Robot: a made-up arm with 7 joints.
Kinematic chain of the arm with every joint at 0, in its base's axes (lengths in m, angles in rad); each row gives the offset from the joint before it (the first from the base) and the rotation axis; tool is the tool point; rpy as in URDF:
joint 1: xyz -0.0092 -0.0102 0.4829 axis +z
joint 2: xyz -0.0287 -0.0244 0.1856 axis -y
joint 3: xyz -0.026 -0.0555 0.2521 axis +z
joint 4: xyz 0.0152 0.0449 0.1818 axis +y
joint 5: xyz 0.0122 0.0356 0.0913 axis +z
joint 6: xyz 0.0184 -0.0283 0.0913 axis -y
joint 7: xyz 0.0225 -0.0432 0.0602 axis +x
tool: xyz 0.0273 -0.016 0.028 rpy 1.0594 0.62 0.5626
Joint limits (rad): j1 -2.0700..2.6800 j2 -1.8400..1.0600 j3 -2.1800..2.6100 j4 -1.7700..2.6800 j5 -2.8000..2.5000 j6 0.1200..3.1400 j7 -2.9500..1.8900
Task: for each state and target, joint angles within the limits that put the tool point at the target. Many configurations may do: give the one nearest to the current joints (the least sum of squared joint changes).
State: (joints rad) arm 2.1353 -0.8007 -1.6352 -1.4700 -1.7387 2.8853 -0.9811
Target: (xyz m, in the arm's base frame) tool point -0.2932 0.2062 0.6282
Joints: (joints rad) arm 2.4533 -1.3646 -1.5754 -1.7407 -1.5957 2.7499 -0.9100
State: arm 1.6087 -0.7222 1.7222 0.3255 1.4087 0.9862 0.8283
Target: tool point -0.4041 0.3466 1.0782
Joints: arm 2.2595 -1.0752 1.6127 0.1260 1.4334 0.8700 0.7521
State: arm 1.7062 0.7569 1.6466 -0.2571 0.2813 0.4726 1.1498
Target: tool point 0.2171 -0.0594 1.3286
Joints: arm 2.0590 0.1889 1.6894 -0.6458 0.1102 0.5902 1.1137
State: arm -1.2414 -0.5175 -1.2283 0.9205 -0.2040 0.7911 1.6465
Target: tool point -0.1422 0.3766 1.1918
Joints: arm -2.0445 0.3705 -1.5778 0.8836 -0.2339 0.7720 1.6625
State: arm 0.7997 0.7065 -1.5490 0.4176 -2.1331 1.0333 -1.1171
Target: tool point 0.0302 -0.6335 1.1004
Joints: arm 1.2867 0.9984 -1.8498 0.4312 -2.1594 0.7654 -0.9251
